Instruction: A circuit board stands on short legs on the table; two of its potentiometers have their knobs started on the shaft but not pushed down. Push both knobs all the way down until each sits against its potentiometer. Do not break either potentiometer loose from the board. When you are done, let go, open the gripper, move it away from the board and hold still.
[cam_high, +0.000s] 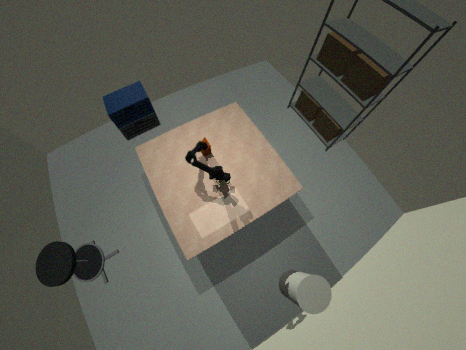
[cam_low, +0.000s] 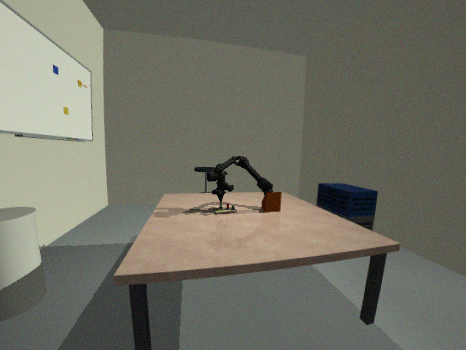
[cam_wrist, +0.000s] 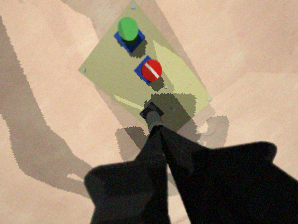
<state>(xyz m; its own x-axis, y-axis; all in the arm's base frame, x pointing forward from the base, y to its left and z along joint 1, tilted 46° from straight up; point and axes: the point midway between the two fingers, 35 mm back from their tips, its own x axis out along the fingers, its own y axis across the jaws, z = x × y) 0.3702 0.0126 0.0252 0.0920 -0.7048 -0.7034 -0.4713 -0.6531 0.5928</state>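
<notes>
Right now the red knob is 5 cm behind my gripper tip, 3 cm to the left of it and 2 cm below it. Also, from my gripper tip: potentiometer 5 cm behind, 3 cm to the left, 3 cm below.
</notes>
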